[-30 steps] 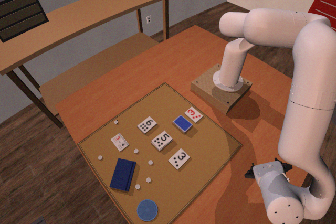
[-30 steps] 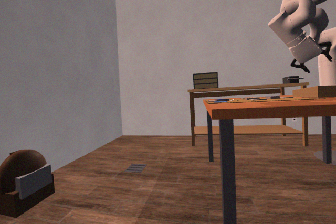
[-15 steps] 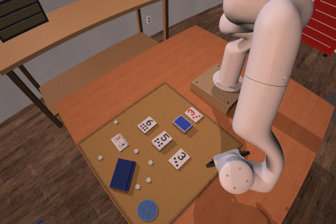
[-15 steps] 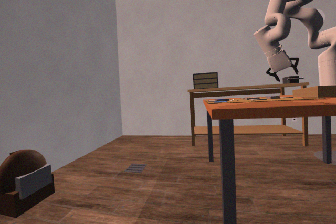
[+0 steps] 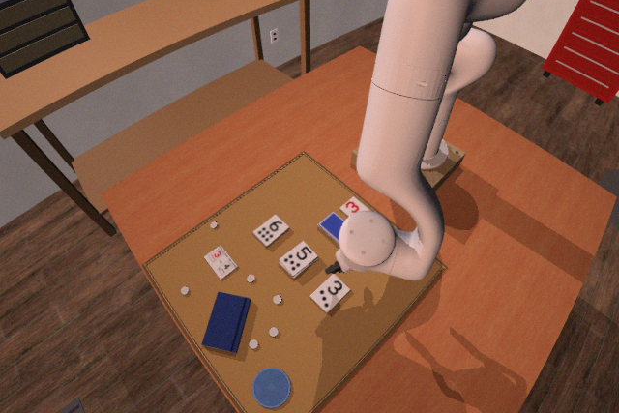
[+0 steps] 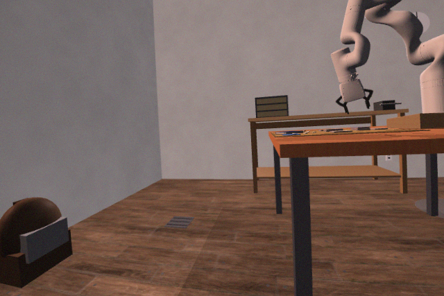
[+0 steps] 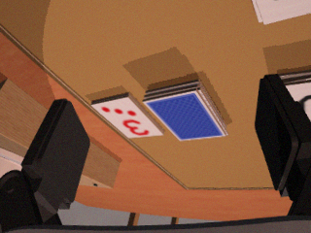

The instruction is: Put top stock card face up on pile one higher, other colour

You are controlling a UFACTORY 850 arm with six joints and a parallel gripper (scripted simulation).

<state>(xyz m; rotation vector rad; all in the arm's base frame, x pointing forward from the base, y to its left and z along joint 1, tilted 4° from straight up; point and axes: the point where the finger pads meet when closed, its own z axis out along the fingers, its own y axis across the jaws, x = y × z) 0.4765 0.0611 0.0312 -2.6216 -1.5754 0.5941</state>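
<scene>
The red 5 card is 12 cm to the right of my hand, 10 cm below it and 8 cm behind it. Round my hand: brown card cloth: 14 cm to the right, 13 cm below, 9 cm ahead; then black 5 card: 15 cm to the right, 10 cm below, 6 cm ahead; then black 3 card: 11 cm below, 8 cm ahead, 2 cm to the right.
</scene>
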